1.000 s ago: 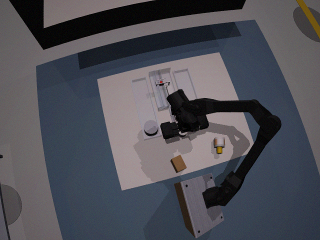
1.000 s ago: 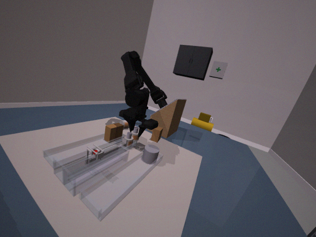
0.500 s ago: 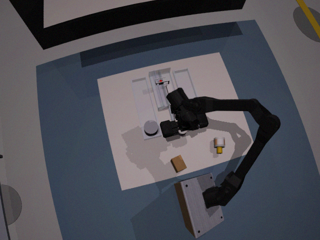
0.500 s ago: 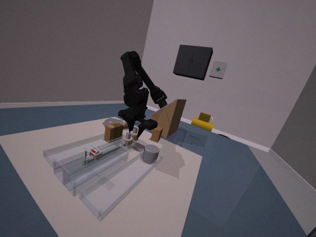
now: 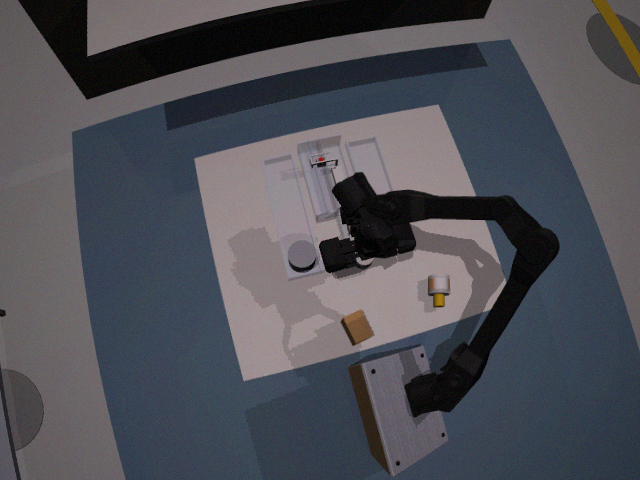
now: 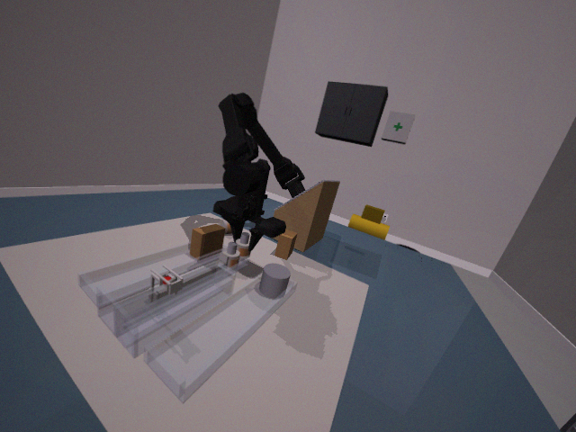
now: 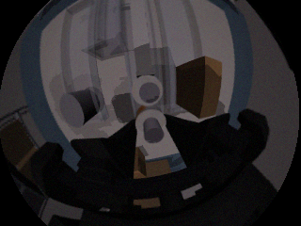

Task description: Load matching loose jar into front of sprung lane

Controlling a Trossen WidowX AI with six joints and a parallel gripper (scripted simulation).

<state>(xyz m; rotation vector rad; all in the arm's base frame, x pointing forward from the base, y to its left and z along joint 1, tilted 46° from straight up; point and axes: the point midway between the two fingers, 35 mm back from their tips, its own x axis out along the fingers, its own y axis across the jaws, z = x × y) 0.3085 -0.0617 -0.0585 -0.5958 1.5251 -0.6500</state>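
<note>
The dark grey cylinder lies 12 cm to the left of my gripper tip, 4 cm ahead of it and 1 cm below it. Round my gripper tip: clear sprung lane 18 cm ahead, 2 cm to the left, 2 cm below.
</note>
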